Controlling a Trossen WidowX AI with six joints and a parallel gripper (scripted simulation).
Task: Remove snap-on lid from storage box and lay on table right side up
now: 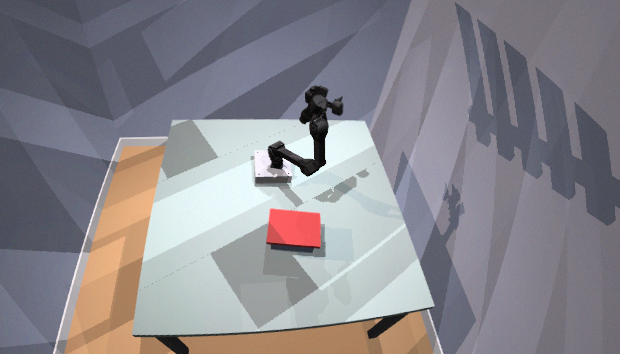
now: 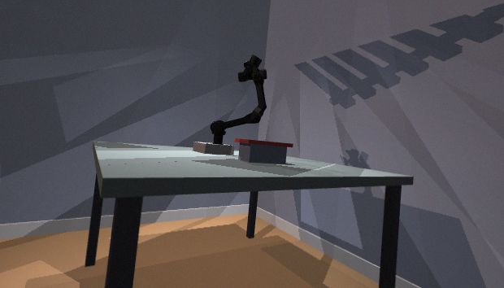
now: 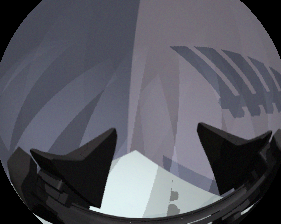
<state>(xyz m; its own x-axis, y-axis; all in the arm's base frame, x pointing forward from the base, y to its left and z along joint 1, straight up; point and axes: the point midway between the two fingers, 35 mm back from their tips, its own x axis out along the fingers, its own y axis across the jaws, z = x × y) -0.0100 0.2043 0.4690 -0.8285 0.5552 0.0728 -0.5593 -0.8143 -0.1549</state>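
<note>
Now: gripper tip 45 cm short of the red lid, 43 cm above it and 10 cm to the left of it. Also, from my gripper tip: grey storage box (48 cm below, 45 cm ahead, 10 cm to the right).
</note>
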